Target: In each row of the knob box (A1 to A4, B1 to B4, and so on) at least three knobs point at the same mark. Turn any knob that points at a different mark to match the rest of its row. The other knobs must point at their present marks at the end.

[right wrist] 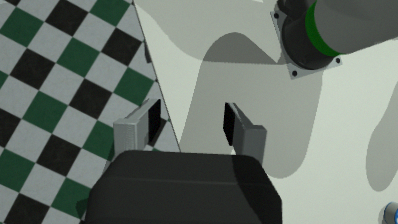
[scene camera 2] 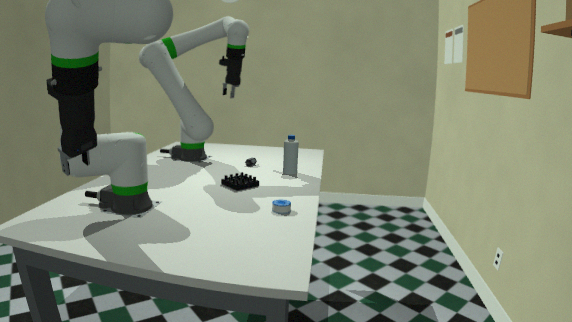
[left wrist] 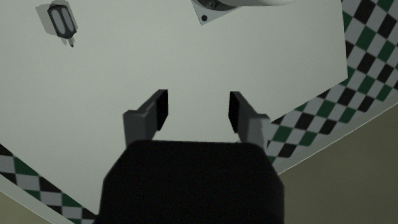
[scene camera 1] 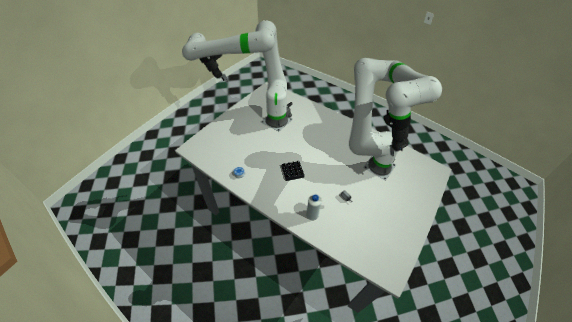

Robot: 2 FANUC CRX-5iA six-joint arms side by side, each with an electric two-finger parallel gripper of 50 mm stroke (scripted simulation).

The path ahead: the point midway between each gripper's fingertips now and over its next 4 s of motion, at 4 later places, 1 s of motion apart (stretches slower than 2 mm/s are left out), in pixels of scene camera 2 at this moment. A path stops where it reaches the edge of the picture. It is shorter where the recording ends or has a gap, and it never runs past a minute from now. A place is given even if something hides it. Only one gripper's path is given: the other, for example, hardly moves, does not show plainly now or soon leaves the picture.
My right gripper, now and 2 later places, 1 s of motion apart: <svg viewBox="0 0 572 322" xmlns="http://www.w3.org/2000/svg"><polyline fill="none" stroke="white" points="76,168 39,163 19,158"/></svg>
